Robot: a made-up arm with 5 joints.
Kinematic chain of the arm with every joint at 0, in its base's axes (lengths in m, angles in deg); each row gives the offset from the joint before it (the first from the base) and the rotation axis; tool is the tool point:
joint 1: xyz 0 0 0.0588 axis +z
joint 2: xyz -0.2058 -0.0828 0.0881 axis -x
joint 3: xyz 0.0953 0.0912 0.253 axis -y
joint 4: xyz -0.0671 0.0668 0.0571 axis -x
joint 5: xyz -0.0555 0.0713 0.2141 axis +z
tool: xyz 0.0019 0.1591 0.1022
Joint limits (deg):
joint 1: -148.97..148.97
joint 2: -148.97..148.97
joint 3: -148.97..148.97
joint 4: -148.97..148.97
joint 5: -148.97..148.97
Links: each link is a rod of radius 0.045 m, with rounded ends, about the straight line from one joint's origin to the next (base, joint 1, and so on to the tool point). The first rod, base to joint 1, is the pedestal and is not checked.
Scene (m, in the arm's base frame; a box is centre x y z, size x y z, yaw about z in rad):
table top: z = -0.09
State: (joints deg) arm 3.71 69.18 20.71 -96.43 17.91
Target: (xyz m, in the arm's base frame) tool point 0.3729 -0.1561 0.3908
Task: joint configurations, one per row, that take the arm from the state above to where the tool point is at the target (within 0.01 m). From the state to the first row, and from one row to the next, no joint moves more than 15 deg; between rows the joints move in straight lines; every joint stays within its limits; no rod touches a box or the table.
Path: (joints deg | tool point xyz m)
1: 18.21 59.20 21.41 -100.73 15.69 | -0.3755 0.0437 0.5176
2: 32.71 49.23 22.12 -105.03 13.47 | -0.3126 -0.1234 0.5467
3: 47.21 39.25 22.82 -109.33 11.24 | -0.1925 -0.2514 0.5532
4: 61.72 29.28 23.52 -113.63 9.02 | -0.0367 -0.3208 0.5380
5: 76.22 19.30 24.23 -117.93 6.80 | 0.1272 -0.3232 0.5035
6: 90.72 9.33 24.93 -122.23 4.58 | 0.2712 -0.2631 0.4530
7: 105.22 -0.65 25.63 -126.53 2.35 | 0.3729 -0.1561 0.3908

